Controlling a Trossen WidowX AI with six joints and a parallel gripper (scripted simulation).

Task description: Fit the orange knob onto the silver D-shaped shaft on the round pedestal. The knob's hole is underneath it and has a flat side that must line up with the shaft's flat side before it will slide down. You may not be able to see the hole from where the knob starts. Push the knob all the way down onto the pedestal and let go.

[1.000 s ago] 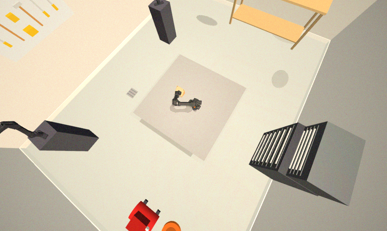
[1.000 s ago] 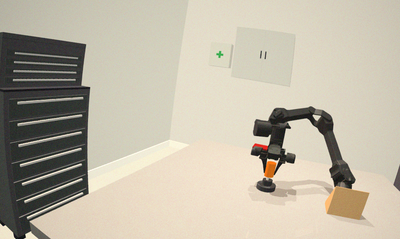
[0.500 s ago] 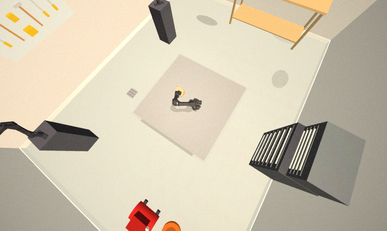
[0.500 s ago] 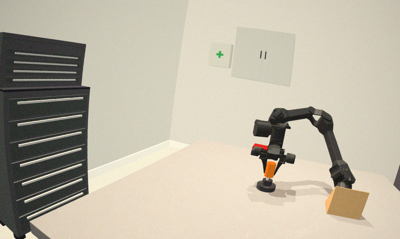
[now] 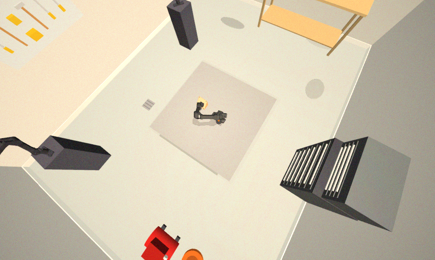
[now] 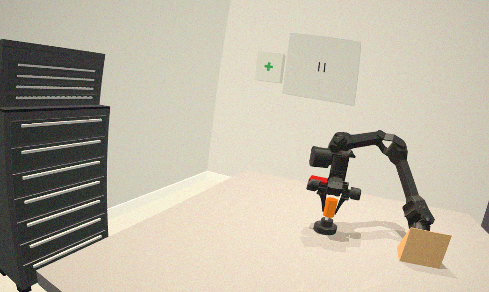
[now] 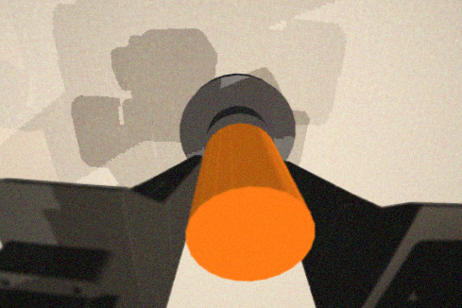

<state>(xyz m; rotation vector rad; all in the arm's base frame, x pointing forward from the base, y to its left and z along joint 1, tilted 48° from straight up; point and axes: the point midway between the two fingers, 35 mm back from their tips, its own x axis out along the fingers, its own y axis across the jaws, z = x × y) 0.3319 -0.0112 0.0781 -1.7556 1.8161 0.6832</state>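
My gripper tip is now 4 cm above the dark round pedestal. The rest, counted from my gripper tip: orange knob (3 cm above).
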